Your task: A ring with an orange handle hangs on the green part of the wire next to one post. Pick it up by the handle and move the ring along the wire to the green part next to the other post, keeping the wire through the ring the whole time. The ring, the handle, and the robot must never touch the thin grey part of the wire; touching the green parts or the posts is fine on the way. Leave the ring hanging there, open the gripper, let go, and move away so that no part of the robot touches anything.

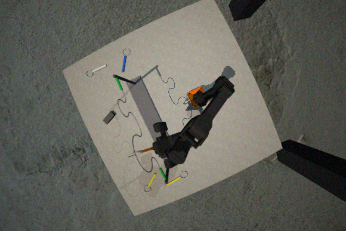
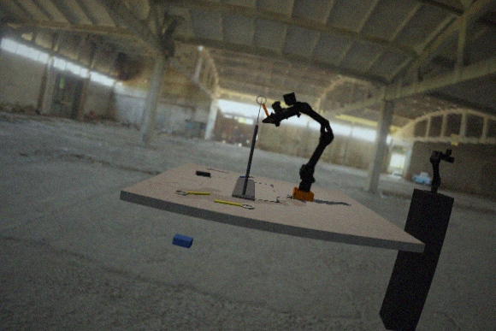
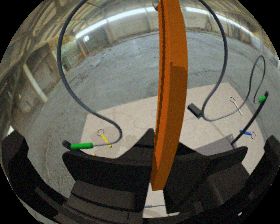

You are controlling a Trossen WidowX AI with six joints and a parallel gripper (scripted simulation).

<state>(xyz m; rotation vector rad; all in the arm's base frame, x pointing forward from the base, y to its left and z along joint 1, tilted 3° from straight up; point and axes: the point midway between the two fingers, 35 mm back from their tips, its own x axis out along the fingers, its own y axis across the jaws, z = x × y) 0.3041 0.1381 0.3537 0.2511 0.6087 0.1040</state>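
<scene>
My gripper tip is now 90 mm below the orange-handled ring, 20 mm to the left of it and 10 mm short of it. The rest, counted from my gripper tip: white-handled ring 550 mm to the right, 400 mm below, 360 mm ahead; blue-handled ring 570 mm to the right, 400 mm below, 110 mm ahead; dark block 390 mm below, 340 mm ahead, 190 mm to the right.
</scene>
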